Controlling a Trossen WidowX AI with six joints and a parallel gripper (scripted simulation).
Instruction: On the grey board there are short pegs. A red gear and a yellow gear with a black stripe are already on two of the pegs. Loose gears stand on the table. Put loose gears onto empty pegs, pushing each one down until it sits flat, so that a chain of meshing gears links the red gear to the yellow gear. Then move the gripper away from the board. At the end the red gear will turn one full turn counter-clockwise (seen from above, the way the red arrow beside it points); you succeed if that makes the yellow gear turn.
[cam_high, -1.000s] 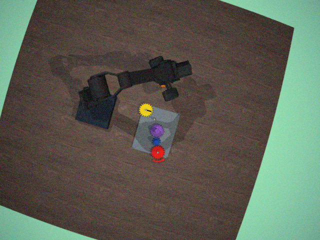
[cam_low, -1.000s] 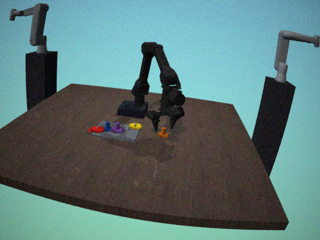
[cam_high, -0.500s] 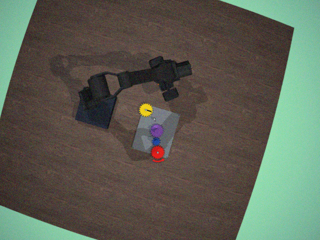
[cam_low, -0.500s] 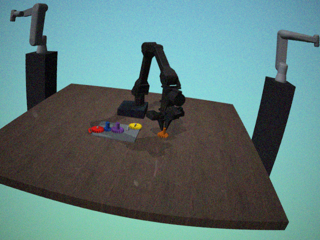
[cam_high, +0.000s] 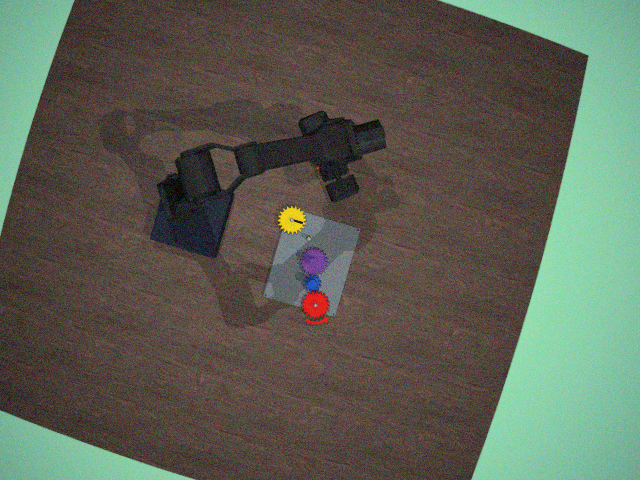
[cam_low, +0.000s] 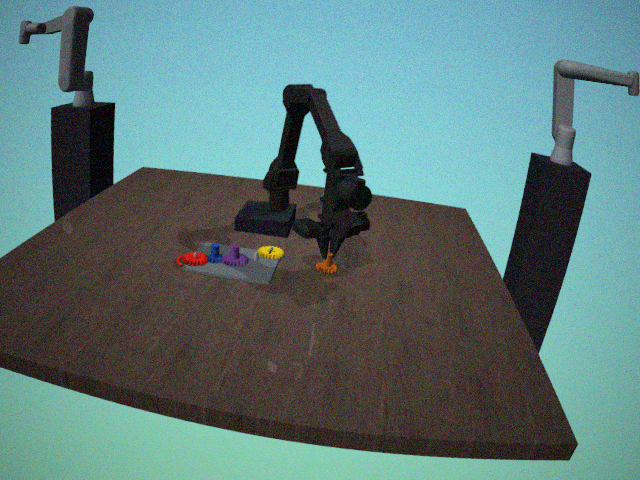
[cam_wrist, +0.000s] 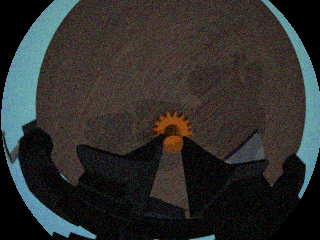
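Now: the purple gear 4 cm ahead of my gripper tip, 22 cm to the right of it and 1 cm below it. Also, from my gripper tip: yellow gear: 3 cm behind, 15 cm to the right, 2 cm below; then blue gear: 5 cm ahead, 27 cm to the right, 1 cm below; then orange gear: 1 cm below.
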